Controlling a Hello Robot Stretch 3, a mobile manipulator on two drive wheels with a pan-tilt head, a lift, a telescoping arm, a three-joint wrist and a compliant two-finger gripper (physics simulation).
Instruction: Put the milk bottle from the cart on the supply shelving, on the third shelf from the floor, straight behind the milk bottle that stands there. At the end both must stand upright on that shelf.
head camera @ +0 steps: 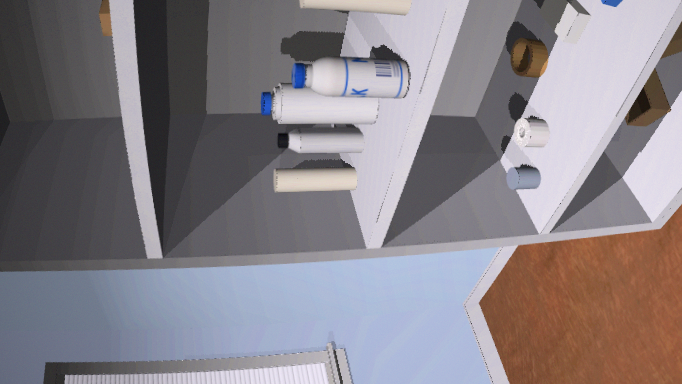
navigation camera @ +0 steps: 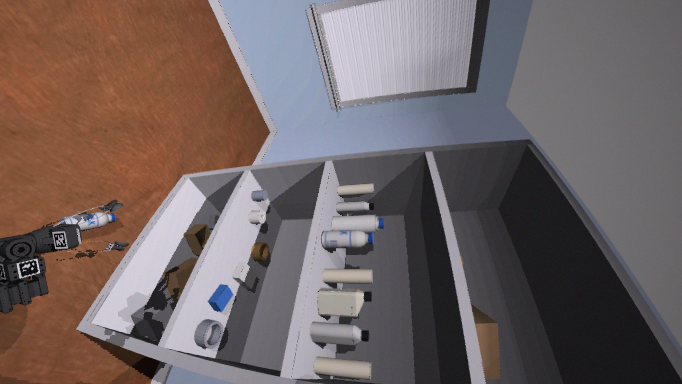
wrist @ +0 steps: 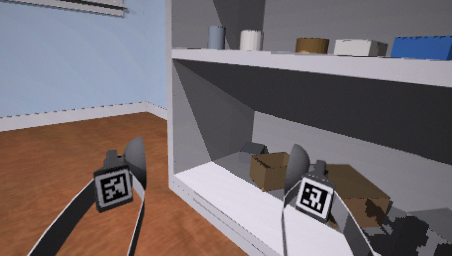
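Observation:
A milk bottle with a blue cap shows at the left of the navigation view, partly hidden by my gripper. It does not show in the wrist view, and the cart cannot be made out. My gripper is open and empty, its fingers apart above the bottle and in front of the lower shelving. The other milk bottle stands upright on the third shelf. A plain white blue-capped bottle stands close beside it; the area straight behind is partly hidden.
On the third shelf stand a grey bottle, cream cylinders and a cream jug. The shelf below holds small items, including a blue box. Brown boxes stand on the bottom shelf.

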